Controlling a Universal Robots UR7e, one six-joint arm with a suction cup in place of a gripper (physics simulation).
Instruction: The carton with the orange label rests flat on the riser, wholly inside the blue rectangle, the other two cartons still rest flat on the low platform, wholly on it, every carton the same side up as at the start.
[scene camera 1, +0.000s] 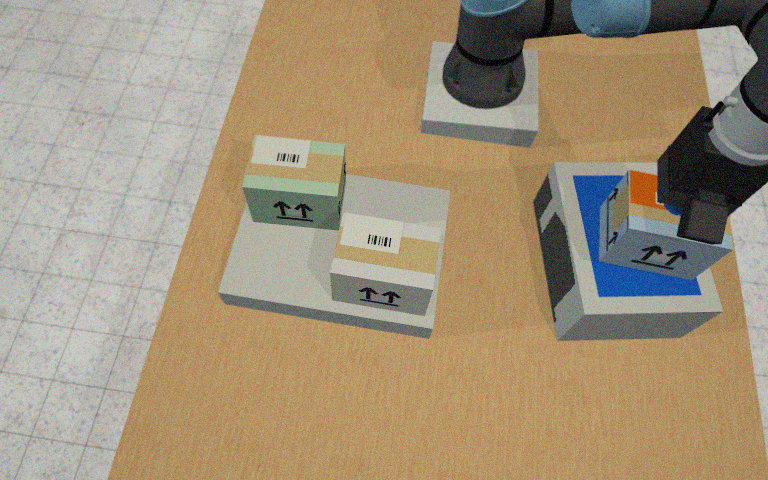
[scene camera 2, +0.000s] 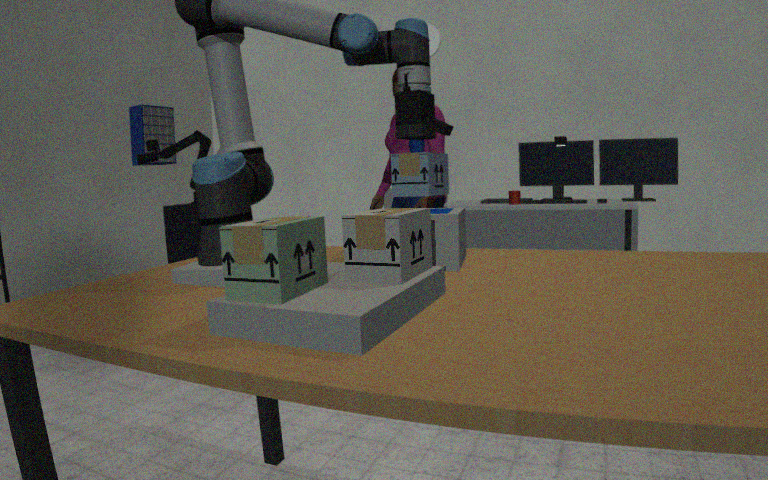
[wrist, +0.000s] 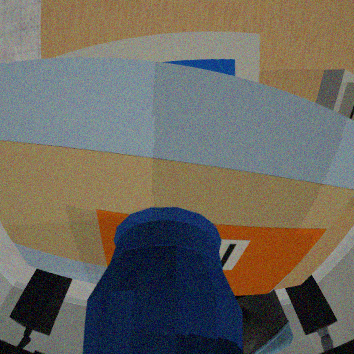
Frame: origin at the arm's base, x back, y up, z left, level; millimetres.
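Seen in the pictures: hand, its tool point: (scene camera 1: 671, 208) (wrist: 168, 219); arm's base, origin of its link: (scene camera 1: 482, 78).
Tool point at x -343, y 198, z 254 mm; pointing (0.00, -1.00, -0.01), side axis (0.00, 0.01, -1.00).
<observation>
Pixels of each thing's top centre, then the offset from my tool point to it.
- carton with the orange label, centre of its top: (wrist: 157, 235) (scene camera 1: 679, 208) (scene camera 2: 420, 153) dx -6, dy +14, dz +4 mm
- riser, centre of its top: (wrist: 163, 162) (scene camera 1: 634, 232) (scene camera 2: 407, 211) dx +31, dy -119, dz +3 mm
- blue rectangle, centre of its top: (wrist: 163, 162) (scene camera 1: 634, 232) (scene camera 2: 407, 211) dx +31, dy -119, dz +3 mm
- green carton, centre of its top: (scene camera 2: 274, 221) (scene camera 1: 294, 164) dx -1, dy -89, dz -501 mm
- white carton, centre of its top: (scene camera 1: 386, 249) (scene camera 2: 388, 211) dx -101, dy -90, dz -342 mm
- low platform, centre of its top: (scene camera 2: 337, 282) (scene camera 1: 340, 238) dx -50, dy -191, dz -423 mm
The carton with the orange label (scene camera 1: 645, 240) (scene camera 2: 408, 175) (wrist: 75, 105) is light blue and upright, arrows pointing up. My suction cup (scene camera 1: 672, 210) (scene camera 2: 417, 146) (wrist: 167, 227) is on its top and holds it. In scene camera 2 it hangs a little above the riser (scene camera 1: 651, 304) (scene camera 2: 457, 232) (wrist: 250, 55), with a gap below. In scene camera 1 it appears turned relative to the blue rectangle (scene camera 1: 590, 212) (scene camera 2: 440, 211) (wrist: 215, 66) and hides part of it. The green carton (scene camera 1: 294, 206) (scene camera 2: 252, 271) and the white carton (scene camera 1: 382, 288) (scene camera 2: 370, 257) rest flat, upright and apart on the low platform (scene camera 1: 271, 254) (scene camera 2: 283, 328).
The arm's base plate (scene camera 1: 436, 116) (scene camera 2: 192, 275) stands behind, between platform and riser. The white carton stands at the platform's riser side. A person (scene camera 2: 441, 121) and a desk (scene camera 2: 543, 229) with two monitors (scene camera 2: 556, 164) (scene camera 2: 638, 162) are in the background.
</observation>
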